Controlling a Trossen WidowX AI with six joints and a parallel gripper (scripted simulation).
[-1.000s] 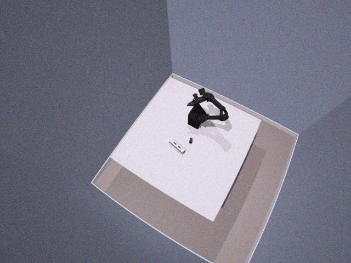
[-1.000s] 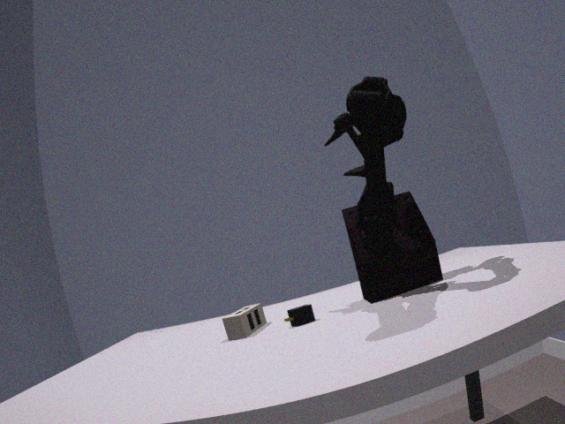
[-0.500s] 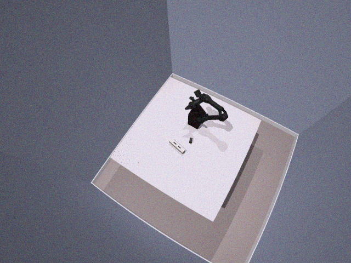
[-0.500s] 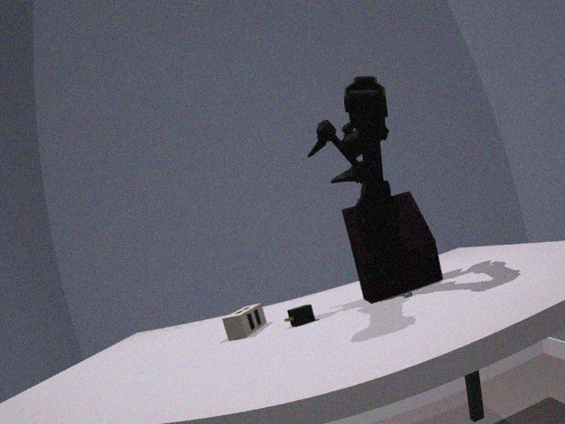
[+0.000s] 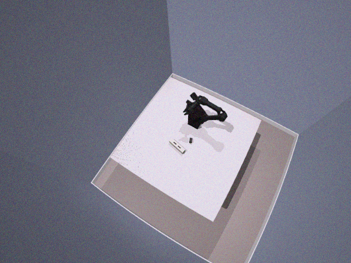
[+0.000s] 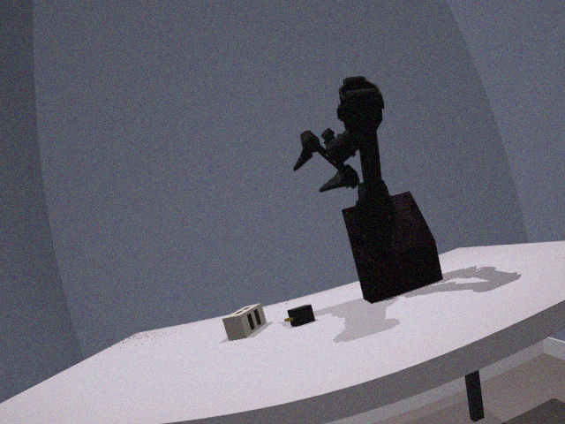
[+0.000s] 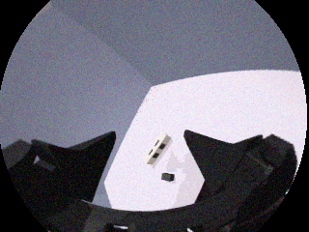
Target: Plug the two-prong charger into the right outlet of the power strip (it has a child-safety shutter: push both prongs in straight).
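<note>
Right now my gripper tip is 120 mm short of the black two-prong charger, 160 mm to the right of it and 310 mm above it.
</note>
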